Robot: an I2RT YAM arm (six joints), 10 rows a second.
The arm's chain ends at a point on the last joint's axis. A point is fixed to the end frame.
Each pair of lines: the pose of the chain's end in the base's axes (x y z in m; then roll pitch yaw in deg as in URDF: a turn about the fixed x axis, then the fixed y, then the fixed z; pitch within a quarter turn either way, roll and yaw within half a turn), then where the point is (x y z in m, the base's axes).
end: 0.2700 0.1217 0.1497 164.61 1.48 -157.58
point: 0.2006 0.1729 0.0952
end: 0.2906 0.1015 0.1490 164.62 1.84 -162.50
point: 0.2262 0.1586 0.0942
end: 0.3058 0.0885 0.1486 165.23 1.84 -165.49
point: 0.2446 0.1483 0.0930
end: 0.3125 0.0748 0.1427 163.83 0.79 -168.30
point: 0.2531 0.1386 0.0898
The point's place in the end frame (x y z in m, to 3 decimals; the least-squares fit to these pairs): 0.046 0.057 0.071
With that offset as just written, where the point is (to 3 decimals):
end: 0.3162 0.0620 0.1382 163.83 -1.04 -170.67
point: 0.258 0.128 0.087
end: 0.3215 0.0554 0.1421 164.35 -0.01 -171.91
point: 0.266 0.122 0.089
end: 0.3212 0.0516 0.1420 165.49 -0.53 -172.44
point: 0.266 0.118 0.088
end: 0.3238 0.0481 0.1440 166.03 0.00 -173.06
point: 0.269 0.114 0.089
